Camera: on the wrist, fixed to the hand. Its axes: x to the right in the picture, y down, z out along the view.
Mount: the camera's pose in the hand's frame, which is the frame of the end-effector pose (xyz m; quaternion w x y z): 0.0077 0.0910 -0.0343 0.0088 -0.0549 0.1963 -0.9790
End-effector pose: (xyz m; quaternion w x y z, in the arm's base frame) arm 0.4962 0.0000 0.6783 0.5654 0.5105 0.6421 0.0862
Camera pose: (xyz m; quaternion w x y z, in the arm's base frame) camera 0.5203 0.0640 0.7479 0.0087 0.6721 -0.6117 0.4173
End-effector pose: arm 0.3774 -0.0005 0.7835 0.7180 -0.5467 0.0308 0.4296
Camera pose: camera 0.3376 -0.0208 0.6968 0.3908 -0.1587 -0.4176 -0.8048
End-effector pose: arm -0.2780 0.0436 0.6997 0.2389 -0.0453 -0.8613 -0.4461
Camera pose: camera -0.2456 0.0699 0.7879 0.2680 -0.9173 -0.0195 0.2940
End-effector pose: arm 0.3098 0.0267 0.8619 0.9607 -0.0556 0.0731 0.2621
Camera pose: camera 0.2660 0.1035 0.8206 0.2476 -0.1762 0.1204 -0.9451
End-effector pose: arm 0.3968 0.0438 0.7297 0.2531 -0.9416 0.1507 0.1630
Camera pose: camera 0.3783 -0.0510 0.7159 0.0805 -0.2017 -0.8798 -0.4229
